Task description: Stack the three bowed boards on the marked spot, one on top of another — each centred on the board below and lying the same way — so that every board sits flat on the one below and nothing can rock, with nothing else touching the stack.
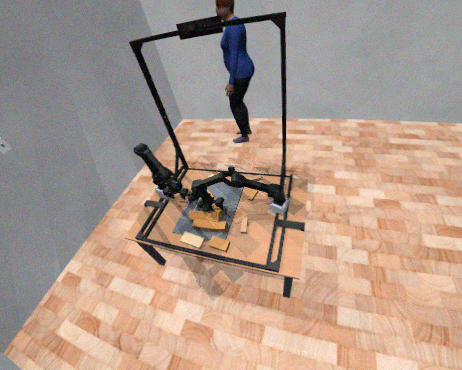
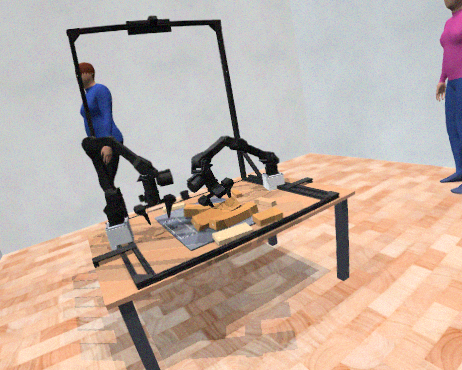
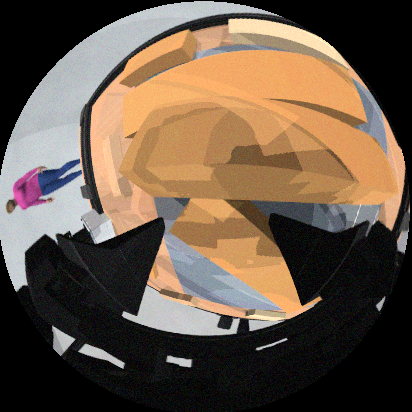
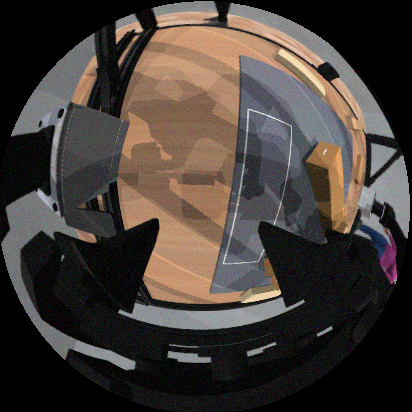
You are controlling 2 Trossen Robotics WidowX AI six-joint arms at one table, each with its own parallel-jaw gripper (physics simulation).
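Frame: origin at the left arm's base, x ahead, y left, z up, level; metres.
Where they show: left gripper, fingertip midpoint: (image 1: 217,210) (image 3: 217,220) (image 4: 335,231); right gripper, fingertip midpoint: (image 1: 179,199) (image 2: 159,221) (image 4: 210,225); left arm's base at its link origin: (image 1: 279,201) (image 2: 272,173) (image 3: 88,234); right arm's base at its link origin: (image 1: 163,186) (image 2: 116,222).
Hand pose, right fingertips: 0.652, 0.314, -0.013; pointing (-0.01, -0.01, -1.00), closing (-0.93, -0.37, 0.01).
Each offset is from my right fingertips to the top centre of the thing, as dx, dy, dz. "spot": to the spot under its first point. Level surfaces: height alone.
Three orange bowed boards lie close together. The front one @(-0.331, +0.044, -0.014) (image 1: 209,225) (image 2: 232,217) (image 3: 240,75) lies beside the middle one (image 2: 200,220) (image 3: 175,150). The third @(-0.232, -0.112, -0.007) (image 2: 192,209) (image 3: 225,250) (image 4: 329,162) lies behind them at an angle; overlaps hide where they touch. The marked spot, a white outline @(spot: -0.118, +0.089, -0.063) (image 4: 241,263), is on the grey mat @(dz -0.063) (image 4: 230,275) and shows no board on it. My left gripper (image 1: 214,206) (image 2: 218,200) (image 3: 217,220) is open and empty, low over the back of the boards. My right gripper (image 2: 159,219) (image 4: 210,225) is open and empty, above the mat's left side.
An orange block @(-0.464, +0.113, -0.032) (image 1: 219,243) (image 2: 267,216) and a cream block @(-0.289, +0.186, -0.040) (image 1: 192,239) (image 2: 232,234) lie near the front edge. A light block @(-0.518, -0.083, -0.045) (image 1: 244,224) (image 2: 266,202) lies right of the mat. A small orange block @(-0.428, -0.332, -0.052) (image 1: 253,194) lies farther back. A black frame (image 2: 230,245) borders the table.
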